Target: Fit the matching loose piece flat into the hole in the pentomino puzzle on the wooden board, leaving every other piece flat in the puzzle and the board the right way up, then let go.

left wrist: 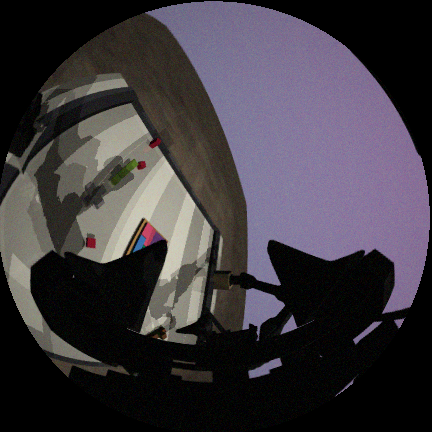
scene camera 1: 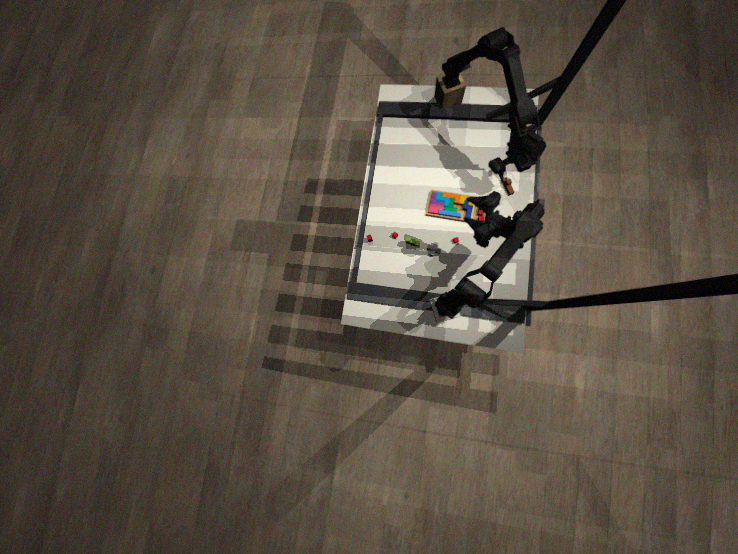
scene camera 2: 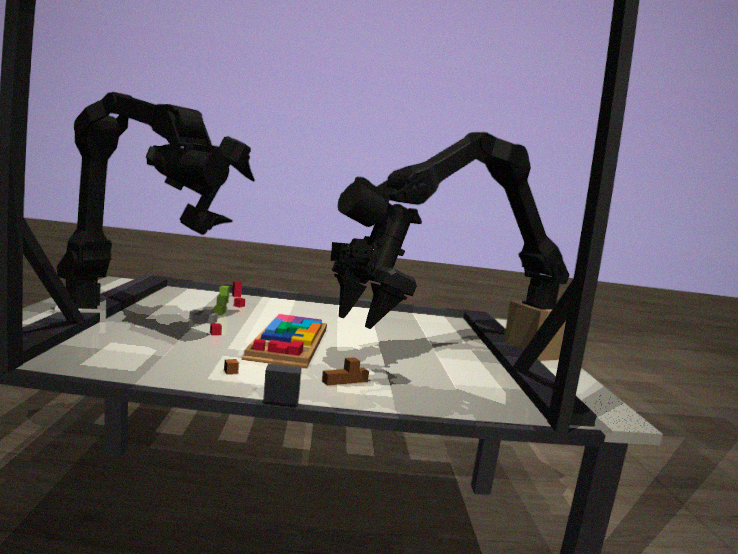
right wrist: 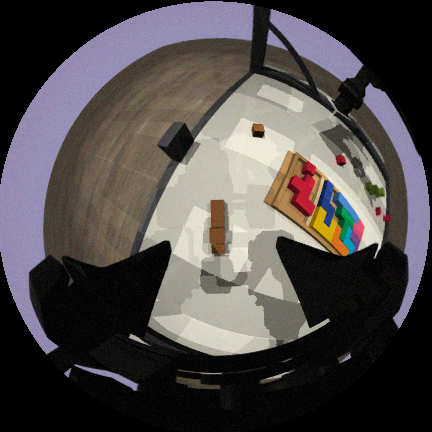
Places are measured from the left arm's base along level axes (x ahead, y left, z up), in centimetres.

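Pixels of known places: left gripper, fingertip midpoint: (left wrist: 218, 245) (scene camera 1: 465, 208) (scene camera 2: 242, 200); right gripper, fingertip midpoint: (left wrist: 179, 341) (scene camera 1: 512, 174) (scene camera 2: 353, 322) (right wrist: 224, 244); left arm's base, origin of the base link: (scene camera 1: 444, 307) (scene camera 2: 81, 304) (right wrist: 339, 107); right arm's base, origin of the base link: (left wrist: 230, 279) (scene camera 1: 451, 81) (scene camera 2: 541, 305).
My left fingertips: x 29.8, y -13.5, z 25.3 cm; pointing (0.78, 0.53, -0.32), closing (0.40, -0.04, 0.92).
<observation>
For each thing: its middle in the pictures, then the offset to it from my left fingertips.
- wooden board, body centre: (scene camera 2: 289, 339) (right wrist: 330, 215) (left wrist: 137, 271) (scene camera 1: 460, 207) dx +10.3, dy -7.1, dz -26.9 cm
- red piece, body centre: (right wrist: 302, 191) (scene camera 2: 284, 348) dx +6.6, dy -15.3, dz -26.2 cm
- red cube, body centre: (scene camera 2: 259, 345) (right wrist: 308, 169) dx +2.2, dy -13.4, dz -26.2 cm
- loose brown piece, body centre: (right wrist: 217, 226) (scene camera 2: 346, 370) (left wrist: 157, 335) (scene camera 1: 508, 185) dx +13.0, dy -29.6, dz -25.7 cm
- brown cube, body centre: (scene camera 2: 231, 366) (right wrist: 257, 130) dx -5.0, dy -22.8, dz -26.7 cm
- green piece, body centre: (scene camera 2: 221, 300) (left wrist: 123, 171) (right wrist: 375, 188) (scene camera 1: 412, 241) dx +1.1, dy +17.6, dz -24.7 cm
- grey piece, body centre: (scene camera 2: 203, 316) (left wrist: 94, 195) (right wrist: 357, 166) (scene camera 1: 433, 249) dx -4.4, dy +9.8, dz -26.7 cm
- dark block, body centre: (scene camera 2: 282, 384) (right wrist: 176, 141) dx -0.6, dy -36.9, dz -24.5 cm
The wooden board (scene camera 1: 442, 218) (scene camera 2: 277, 358) (left wrist: 134, 238) (right wrist: 278, 186) holds colored pieces. At its near end in scene camera 2 lie a red piece (right wrist: 302, 196) and a red cube (scene camera 2: 259, 344) (right wrist: 308, 168), with bare wood beside them. I cannot tell whether the red piece is seated flat. A loose brown piece (scene camera 1: 507, 185) (scene camera 2: 335, 376) (left wrist: 161, 333) (right wrist: 217, 214) rests on the table, one cube sticking up. My right gripper (scene camera 2: 355, 321) (right wrist: 224, 244) is open and empty above it. My left gripper (scene camera 1: 467, 208) (scene camera 2: 242, 200) (left wrist: 218, 245) is open and empty, high over the board.
A brown cube (scene camera 2: 231, 366) (right wrist: 258, 130) lies near the board. A green piece (scene camera 1: 411, 240) (scene camera 2: 221, 301) (left wrist: 123, 172), a grey piece (scene camera 1: 433, 249) (left wrist: 94, 194) and several red cubes lie farther off. A dark block (scene camera 2: 282, 384) (right wrist: 176, 141) stands at the table edge.
</observation>
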